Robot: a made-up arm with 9 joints.
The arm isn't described. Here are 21 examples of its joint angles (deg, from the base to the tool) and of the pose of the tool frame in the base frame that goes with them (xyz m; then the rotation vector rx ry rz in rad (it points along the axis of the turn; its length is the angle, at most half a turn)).
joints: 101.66 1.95 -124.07 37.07 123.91 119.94 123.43 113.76 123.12
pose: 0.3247 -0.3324 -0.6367 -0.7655 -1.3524 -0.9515
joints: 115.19 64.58 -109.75 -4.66 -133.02 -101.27 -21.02 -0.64 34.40
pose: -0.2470 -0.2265 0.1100 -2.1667 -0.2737 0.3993
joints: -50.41 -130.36 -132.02 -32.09 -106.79 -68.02 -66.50 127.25 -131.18
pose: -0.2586 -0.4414 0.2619 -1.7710 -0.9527 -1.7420
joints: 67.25 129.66 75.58 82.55 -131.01 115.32 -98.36 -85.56 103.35
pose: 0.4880 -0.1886 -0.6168 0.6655 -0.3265 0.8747
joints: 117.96 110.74 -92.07 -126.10 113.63 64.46 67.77 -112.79 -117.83
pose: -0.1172 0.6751 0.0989 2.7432 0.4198 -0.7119
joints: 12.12 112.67 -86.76 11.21 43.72 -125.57 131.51 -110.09 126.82
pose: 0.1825 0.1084 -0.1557 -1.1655 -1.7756 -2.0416
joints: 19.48 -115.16 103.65 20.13 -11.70 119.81 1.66 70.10 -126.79
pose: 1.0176 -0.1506 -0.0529 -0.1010 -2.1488 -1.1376
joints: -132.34 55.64 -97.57 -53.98 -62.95 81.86 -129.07 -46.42 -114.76
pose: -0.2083 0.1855 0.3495 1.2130 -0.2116 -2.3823
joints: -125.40 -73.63 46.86 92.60 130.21 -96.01 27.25 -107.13 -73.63
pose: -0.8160 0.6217 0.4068 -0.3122 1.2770 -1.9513
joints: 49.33 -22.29 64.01 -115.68 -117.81 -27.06 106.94 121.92 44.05
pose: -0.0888 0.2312 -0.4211 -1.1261 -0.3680 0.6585
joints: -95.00 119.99 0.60 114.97 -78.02 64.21 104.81 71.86 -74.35
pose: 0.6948 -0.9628 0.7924 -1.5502 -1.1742 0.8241
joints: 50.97 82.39 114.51 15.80 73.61 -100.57 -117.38 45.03 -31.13
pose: 0.4916 -0.7618 0.4671 2.2544 1.1331 -1.2717
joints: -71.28 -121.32 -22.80 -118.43 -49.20 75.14 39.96 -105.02 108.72
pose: -0.6105 -0.3391 0.3138 -0.0121 1.2766 -0.2625
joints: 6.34 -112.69 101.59 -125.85 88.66 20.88 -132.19 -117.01 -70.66
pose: 0.5355 0.2895 0.6295 -1.0207 -1.1608 -0.5490
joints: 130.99 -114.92 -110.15 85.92 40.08 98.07 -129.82 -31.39 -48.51
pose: -0.5734 -0.5481 0.1938 0.8515 0.9609 -0.2863
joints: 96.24 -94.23 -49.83 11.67 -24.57 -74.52 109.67 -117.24 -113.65
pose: 0.5830 -0.2414 0.0065 0.8601 -2.1125 1.0434
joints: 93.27 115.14 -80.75 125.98 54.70 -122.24 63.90 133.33 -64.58
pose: -0.7989 0.3433 -0.7200 -0.5899 0.2701 -1.8953
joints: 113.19 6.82 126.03 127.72 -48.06 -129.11 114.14 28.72 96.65
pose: -0.8916 -0.2030 0.1051 2.1851 0.0856 0.7614
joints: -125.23 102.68 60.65 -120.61 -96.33 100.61 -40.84 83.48 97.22
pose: 0.4753 -0.4284 0.4503 -0.5742 2.9318 0.8572
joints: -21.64 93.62 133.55 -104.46 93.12 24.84 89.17 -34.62 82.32
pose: 0.6862 -0.3463 0.3286 0.6454 -1.0937 -0.8375
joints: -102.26 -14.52 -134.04 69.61 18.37 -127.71 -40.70 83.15 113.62
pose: -0.5696 -0.7916 0.5147 -1.4998 -2.0878 0.7331
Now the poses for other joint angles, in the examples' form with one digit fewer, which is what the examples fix.
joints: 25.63 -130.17 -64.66 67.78 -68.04 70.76 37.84 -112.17 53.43
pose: 0.597 -0.305 -0.360 0.547 -0.072 -0.105
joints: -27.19 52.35 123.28 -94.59 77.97 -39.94 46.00 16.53 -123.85
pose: -0.092 -0.286 0.195 0.382 0.486 -0.783
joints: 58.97 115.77 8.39 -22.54 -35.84 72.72 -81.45 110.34 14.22
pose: 0.201 -0.414 -0.710 -0.893 -0.576 -1.527
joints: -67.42 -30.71 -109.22 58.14 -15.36 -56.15 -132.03 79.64 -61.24
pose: -0.097 0.316 0.410 0.704 -1.983 1.526
